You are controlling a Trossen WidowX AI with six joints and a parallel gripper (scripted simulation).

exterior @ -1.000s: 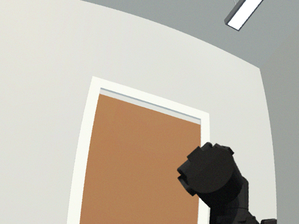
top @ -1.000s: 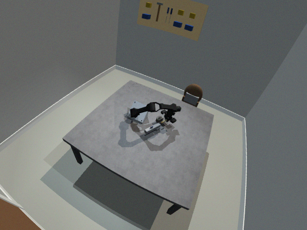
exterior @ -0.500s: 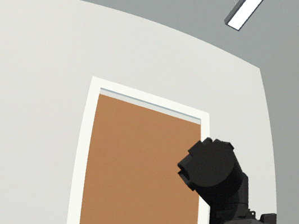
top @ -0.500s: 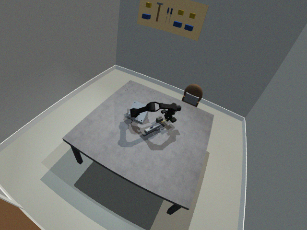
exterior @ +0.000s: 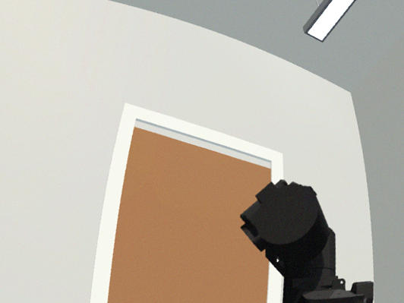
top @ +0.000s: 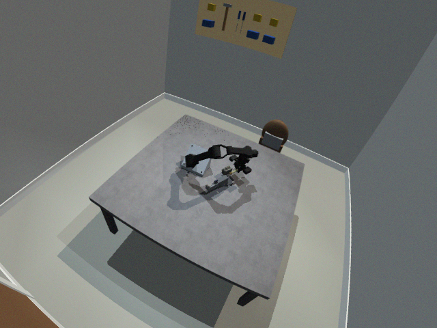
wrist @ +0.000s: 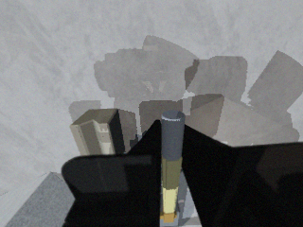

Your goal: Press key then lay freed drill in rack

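Now: gripper tip 10 mm past the drill, 40 mm to the left of it and 30 mm below it. From my gripper tip the other things lie so: grey fixture block: 60 mm behind, 190 mm to the right, 10 mm below; rack: 80 mm behind, 10 mm to the right, 30 mm below; blue key: 70 mm behind, 220 mm to the right.
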